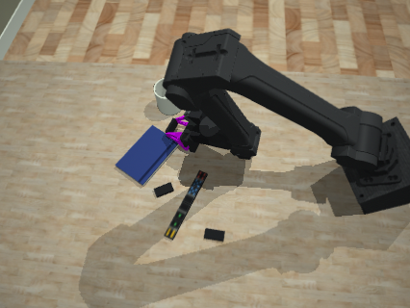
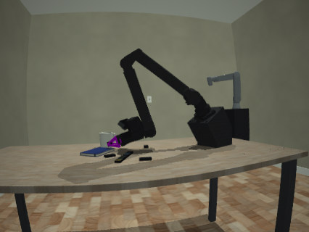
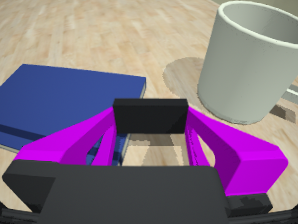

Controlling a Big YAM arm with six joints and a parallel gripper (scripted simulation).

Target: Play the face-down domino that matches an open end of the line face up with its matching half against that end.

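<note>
The black domino is right at my hand. From my hand the other things lie so: white mug (30 mm ahead, 110 mm to the right); then blue book (60 mm ahead, 80 mm to the left, 30 mm below).
</note>
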